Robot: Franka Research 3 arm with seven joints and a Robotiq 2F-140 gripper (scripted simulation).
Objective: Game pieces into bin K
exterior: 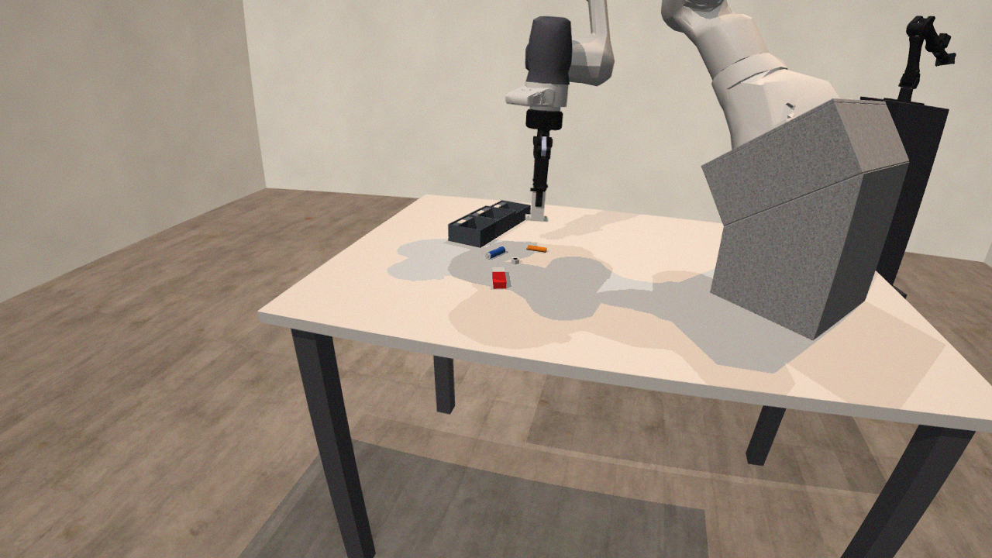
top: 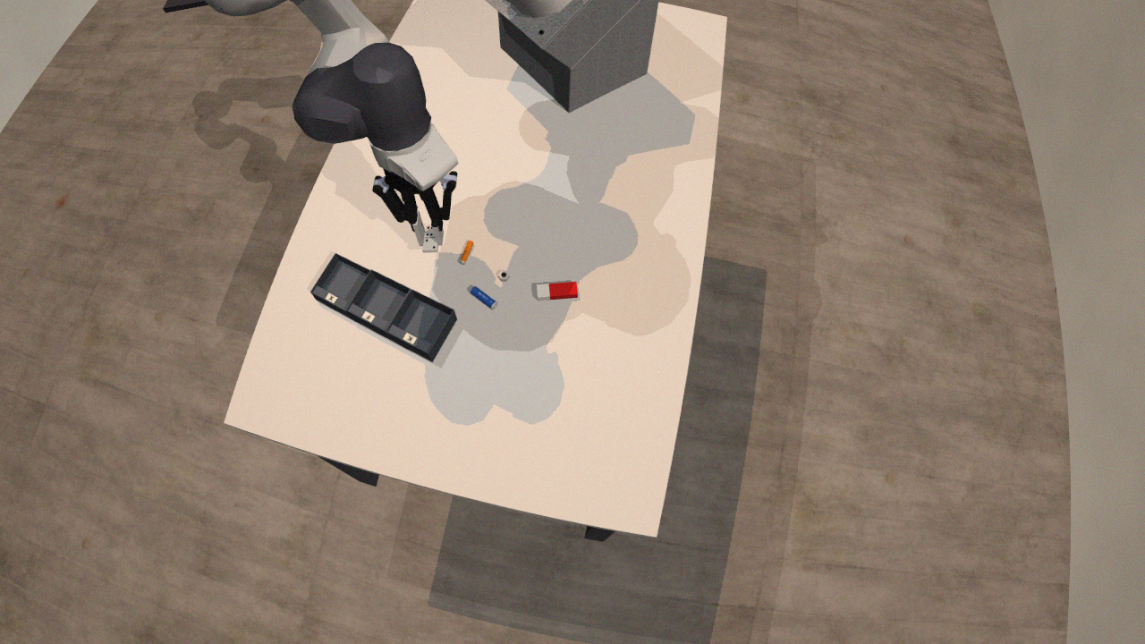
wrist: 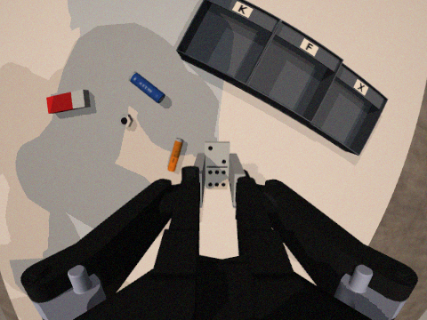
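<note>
My hand is 10 cm short of the tray, 9 cm to the left of it and 7 cm above it. Round my hand: orange battery (8 cm below, 5 cm to the left); blue battery (9 cm to the left, 9 cm ahead, 8 cm below); white domino (3 cm below).
</note>
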